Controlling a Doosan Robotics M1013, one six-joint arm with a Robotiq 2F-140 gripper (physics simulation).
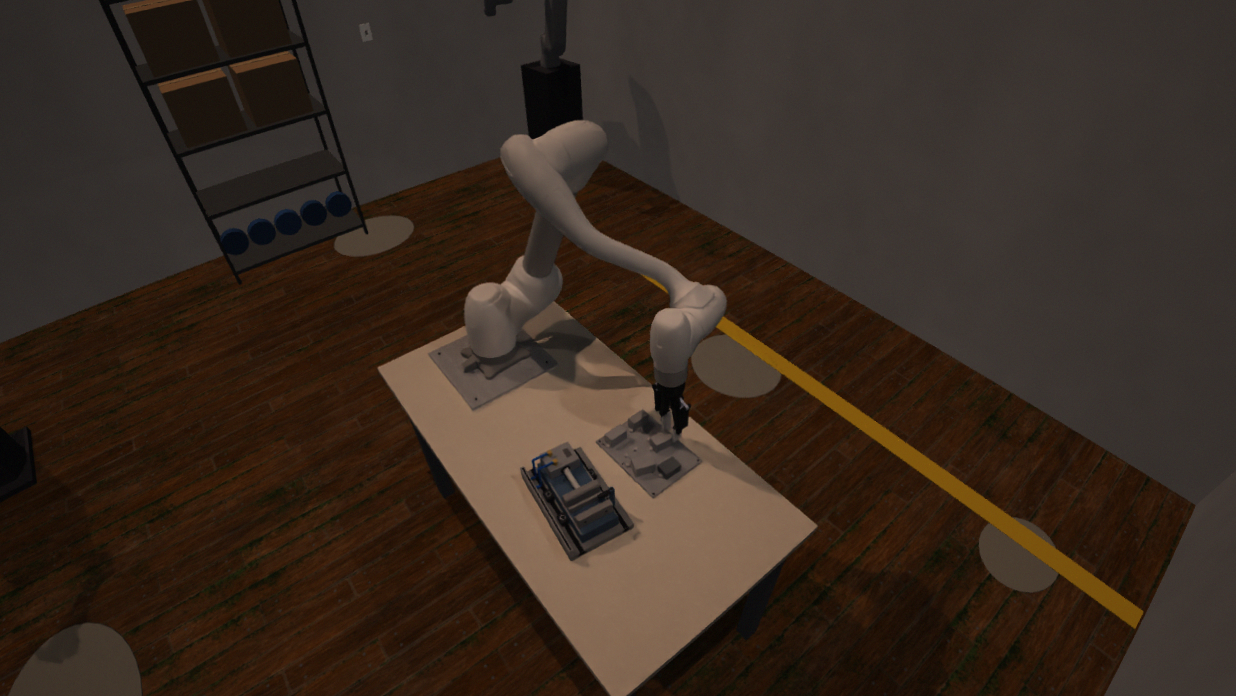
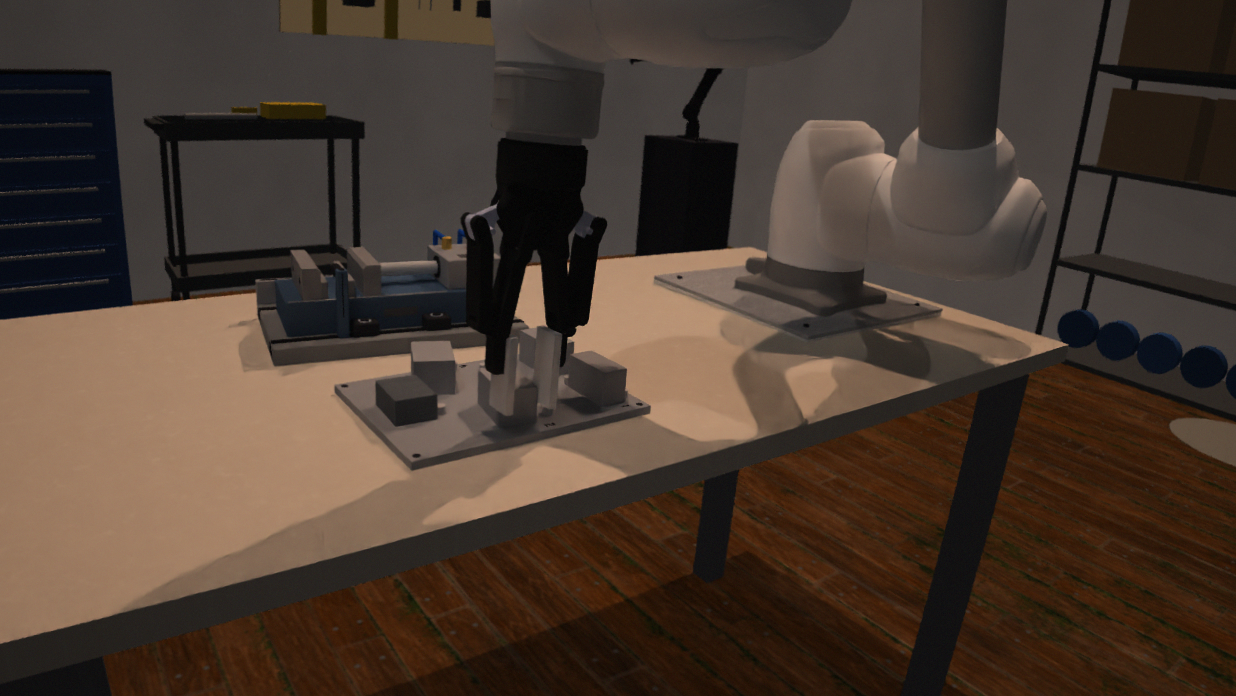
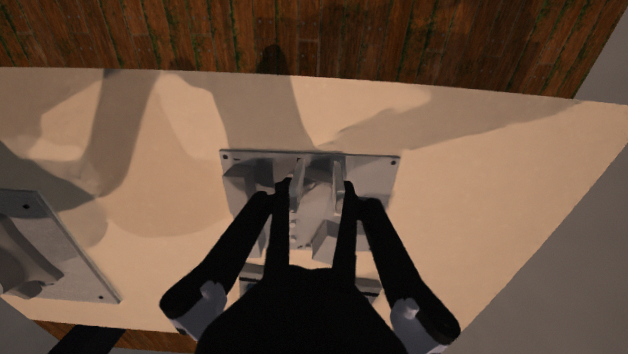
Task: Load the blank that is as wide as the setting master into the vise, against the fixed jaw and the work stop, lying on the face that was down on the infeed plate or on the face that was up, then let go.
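Places are measured from the arm's base along level axes (x ahead, y left, z up), in metres.
Pixels of known places: gripper, fingertip midpoint: [image 1: 671, 435] [image 2: 522, 406] [image 3: 318, 170]; arm's base, link origin: [image 1: 496, 354] [image 2: 810, 294] [image 3: 1, 247].
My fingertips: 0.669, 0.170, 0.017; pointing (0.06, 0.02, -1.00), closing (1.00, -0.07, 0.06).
For each thing: its middle in the pictures, then the offset to it from my fingertips, as dx, dy, dz. "*": a spot on its surface instead.
- grey infeed plate, body centre: [image 2: 491, 399] [image 3: 308, 208] [image 1: 648, 451] -0.018, -0.079, -0.025
- grey block, body centre: [image 2: 506, 395] [image 3: 314, 192] [image 1: 661, 441] -0.007, -0.036, -0.003
- dark block, body centre: [image 2: 405, 399] [image 3: 365, 216] [image 1: 669, 467] +0.073, -0.085, -0.009
- vise, body centre: [image 2: 388, 290] [image 1: 574, 492] -0.034, -0.343, +0.020
- thin upright work stop, surface spot: [image 2: 342, 300] * +0.052, -0.279, +0.035
The grey infeed plate [image 1: 628, 472] [image 2: 458, 440] [image 3: 380, 172] carries several blocks. My gripper [image 1: 673, 431] [image 2: 525, 399] [image 3: 318, 170] points down over its table-edge side, shut on the grey block [image 1: 660, 441] [image 2: 525, 408] by the mark 2. That block appears to be at plate level; its underside is hidden. A dark block [image 1: 669, 467] [image 2: 406, 399] sits toward the far end from the robot base. Which piece is the setting master I cannot tell. The vise [image 1: 577, 497] [image 2: 311, 312] has two upright jaws standing apart, with a thin upright work stop [image 2: 342, 300] at its side.
Other light blocks are close to the gripper: one [image 2: 596, 377] [image 3: 242, 179] by the mark 1, one [image 1: 614, 436] behind it, and one [image 2: 432, 366] [image 3: 327, 241] near the dark block. The robot's base plate [image 1: 473, 393] [image 2: 804, 325] is on the same table.
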